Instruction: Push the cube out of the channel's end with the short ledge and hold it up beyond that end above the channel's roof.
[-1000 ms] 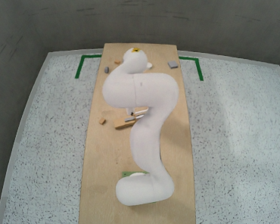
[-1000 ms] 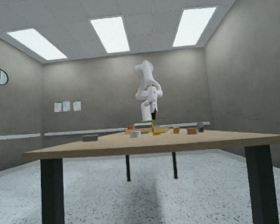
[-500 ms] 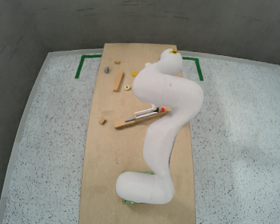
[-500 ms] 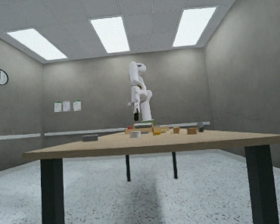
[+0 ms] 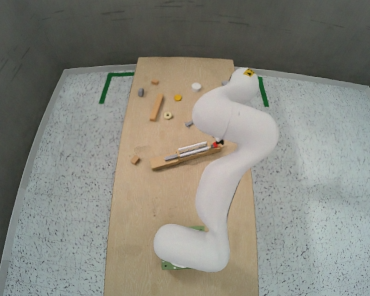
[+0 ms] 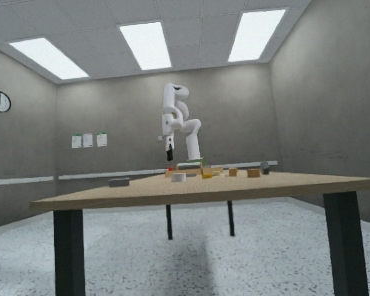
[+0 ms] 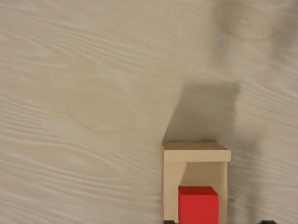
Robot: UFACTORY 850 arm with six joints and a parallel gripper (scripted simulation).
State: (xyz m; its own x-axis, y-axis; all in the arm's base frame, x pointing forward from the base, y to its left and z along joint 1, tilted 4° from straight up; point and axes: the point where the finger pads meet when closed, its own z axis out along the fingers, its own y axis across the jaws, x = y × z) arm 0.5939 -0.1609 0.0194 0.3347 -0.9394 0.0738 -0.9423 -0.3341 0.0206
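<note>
My hand is 8 cm above the red piece. From my hand the other things lie so: wooden channel: 13 cm to the left, 8 cm below, 5 cm behind; long grey bar: 8 cm to the left, 8 cm below, 3 cm behind; grey rod: 22 cm to the left, 8 cm below, 8 cm behind.
</note>
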